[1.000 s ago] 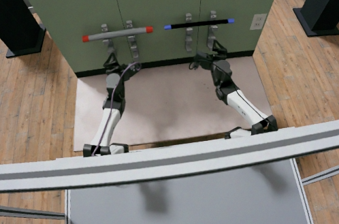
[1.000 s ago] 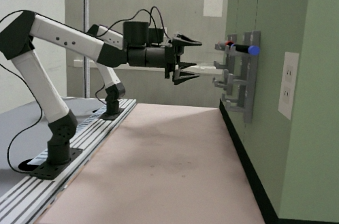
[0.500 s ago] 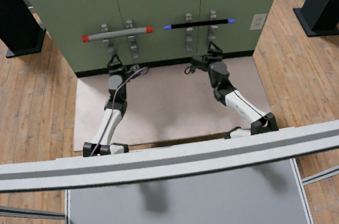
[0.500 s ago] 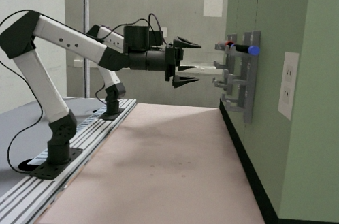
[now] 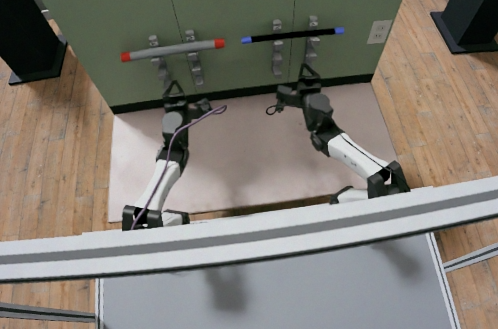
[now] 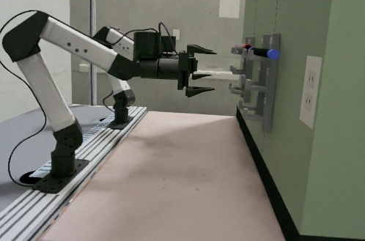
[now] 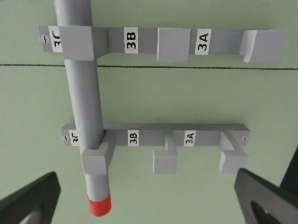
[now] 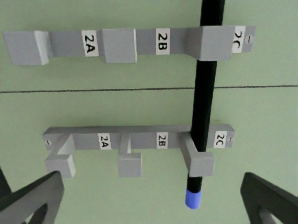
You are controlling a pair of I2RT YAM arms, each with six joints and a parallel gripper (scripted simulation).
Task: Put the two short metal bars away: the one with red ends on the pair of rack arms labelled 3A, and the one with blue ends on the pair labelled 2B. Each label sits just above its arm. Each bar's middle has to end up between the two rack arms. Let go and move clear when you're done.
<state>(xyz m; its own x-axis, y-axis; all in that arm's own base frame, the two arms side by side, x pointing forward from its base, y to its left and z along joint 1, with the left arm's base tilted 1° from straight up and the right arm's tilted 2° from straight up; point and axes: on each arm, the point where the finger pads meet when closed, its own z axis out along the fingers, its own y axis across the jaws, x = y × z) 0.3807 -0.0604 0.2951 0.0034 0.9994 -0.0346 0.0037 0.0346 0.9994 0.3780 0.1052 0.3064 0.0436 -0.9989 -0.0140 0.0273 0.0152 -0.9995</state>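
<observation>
Now: the red-ended grey bar 120 mm ahead of my left hand, 10 mm to the left of it and 70 mm above it. Round my left hand: green wall: 270 mm ahead, 210 mm to the right, 160 mm above; outlet plate: 170 mm ahead, 720 mm to the right, 10 mm above; blue-ended black bar: 130 mm ahead, 390 mm to the right, 60 mm above.
</observation>
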